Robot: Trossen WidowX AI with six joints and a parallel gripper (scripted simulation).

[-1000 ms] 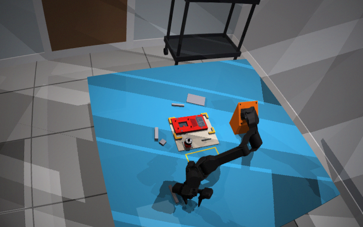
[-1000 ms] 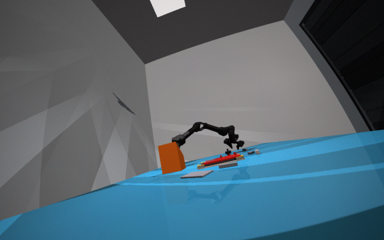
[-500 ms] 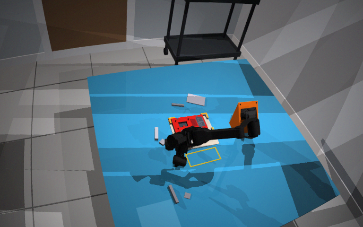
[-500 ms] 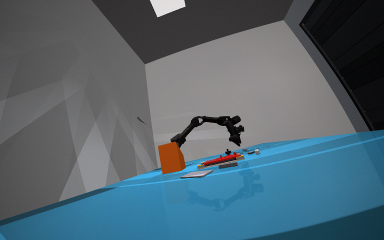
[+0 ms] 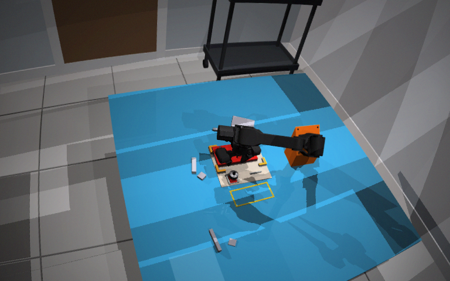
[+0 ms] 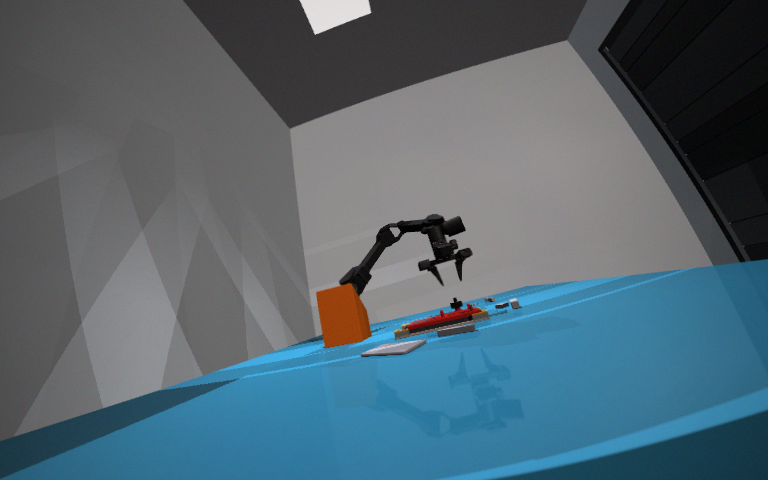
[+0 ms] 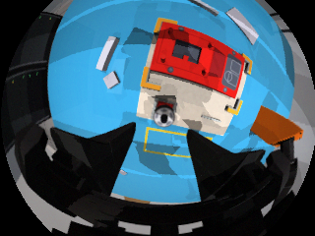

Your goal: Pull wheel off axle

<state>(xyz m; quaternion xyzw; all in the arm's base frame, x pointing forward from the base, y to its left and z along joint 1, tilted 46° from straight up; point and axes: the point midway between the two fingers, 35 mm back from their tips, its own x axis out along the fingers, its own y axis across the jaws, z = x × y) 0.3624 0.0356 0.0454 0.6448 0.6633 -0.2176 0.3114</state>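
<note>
The grey wheel lies 1 cm behind my gripper tip, 1 cm to the left of it and 7 cm below it. The rest, counted from my gripper tip: upright axle (1 cm behind, 1 cm to the left, 8 cm below).
</note>
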